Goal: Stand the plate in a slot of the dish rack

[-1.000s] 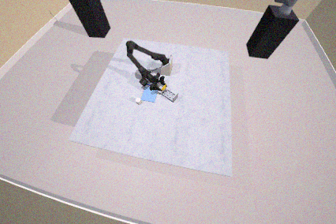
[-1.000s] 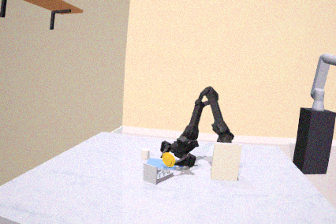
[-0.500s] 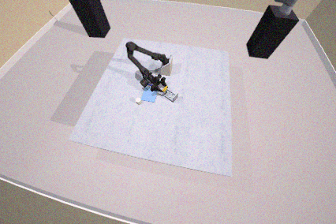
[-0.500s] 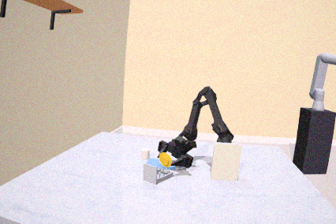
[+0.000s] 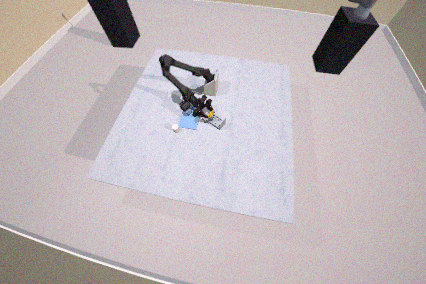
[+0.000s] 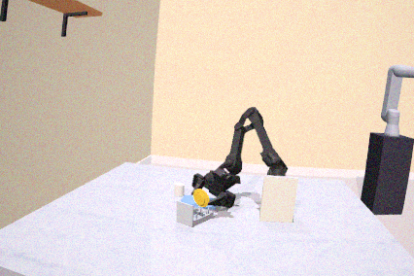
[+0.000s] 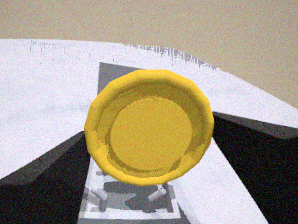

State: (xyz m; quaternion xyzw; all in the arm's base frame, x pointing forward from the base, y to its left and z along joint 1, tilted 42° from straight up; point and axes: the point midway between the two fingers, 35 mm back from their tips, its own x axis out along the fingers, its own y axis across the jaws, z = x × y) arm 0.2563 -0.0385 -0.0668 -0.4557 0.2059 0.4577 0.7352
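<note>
Right now my gripper tip is 1 cm short of the grey dish rack, 3 cm to the right of it and 5 cm above it. From my gripper tip the other things lie so: small white cup: 12 cm ahead, 24 cm to the right, 5 cm below; flat blue sheet: 2 cm ahead, 16 cm to the right, 7 cm below; yellow plate: 1 cm to the right.
</note>
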